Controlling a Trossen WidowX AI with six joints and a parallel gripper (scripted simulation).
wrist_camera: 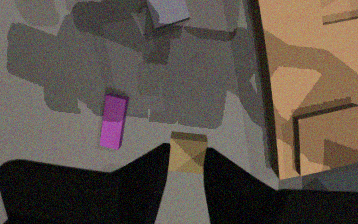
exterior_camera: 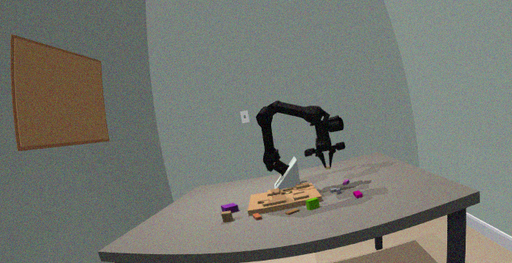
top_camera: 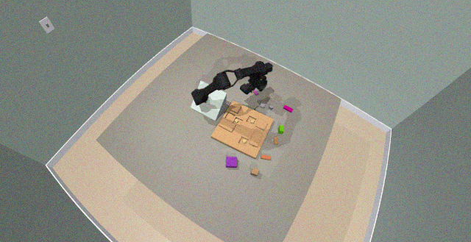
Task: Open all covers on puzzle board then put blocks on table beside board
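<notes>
The tan puzzle board lies 21 cm to the right of my gripper tip, 8 cm below it and 5 cm ahead of it. The rest, counted from my gripper tip: grey block (15 cm ahead, 8 cm below); then magenta piece (27 cm ahead, 9 cm below, 5 cm to the left); then violet piece (9 cm below, 8 cm to the left, 1 cm ahead).
</notes>
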